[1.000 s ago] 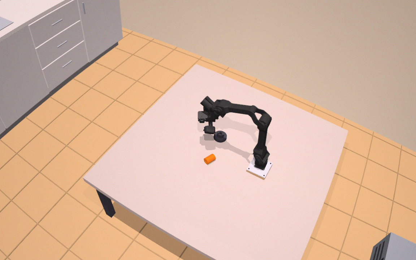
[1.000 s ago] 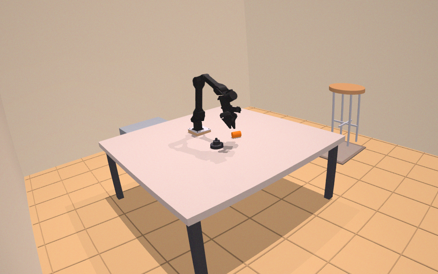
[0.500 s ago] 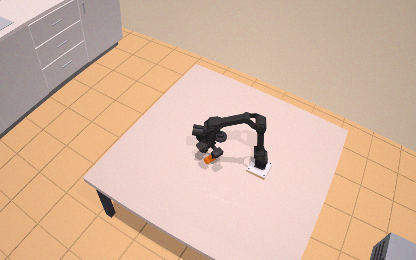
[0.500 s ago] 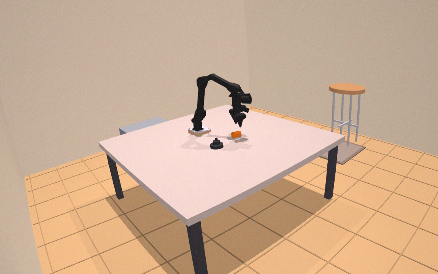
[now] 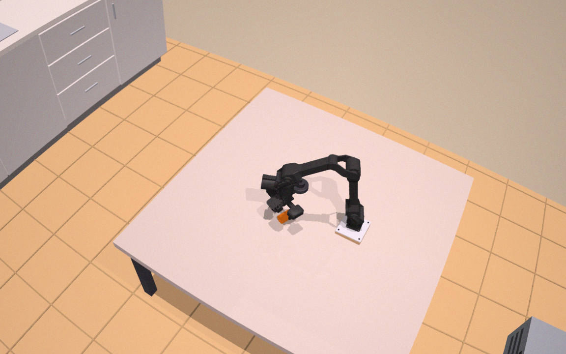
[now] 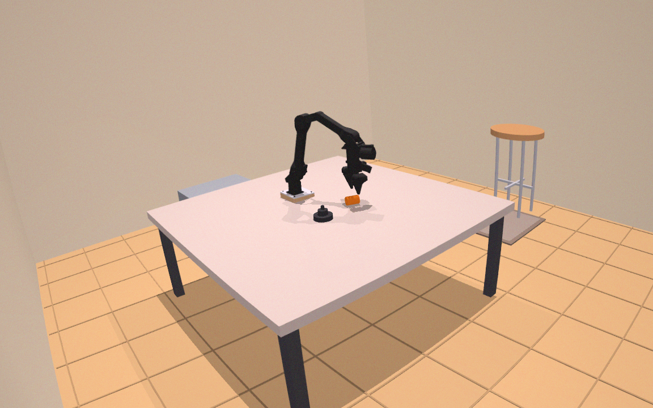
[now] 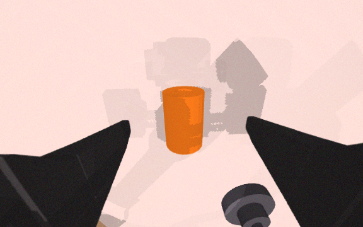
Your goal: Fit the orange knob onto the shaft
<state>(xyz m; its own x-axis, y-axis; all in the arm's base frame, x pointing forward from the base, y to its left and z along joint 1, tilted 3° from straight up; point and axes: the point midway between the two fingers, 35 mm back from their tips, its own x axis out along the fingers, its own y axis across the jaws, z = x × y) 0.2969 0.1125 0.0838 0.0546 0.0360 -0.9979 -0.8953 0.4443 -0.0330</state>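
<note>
Now: the orange knob 10 mm behind my gripper tip, 10 mm to the right of it and 40 mm below it. From my gripper tip the other things lie so: pedestal 10 mm ahead, 210 mm to the right, 30 mm below.
</note>
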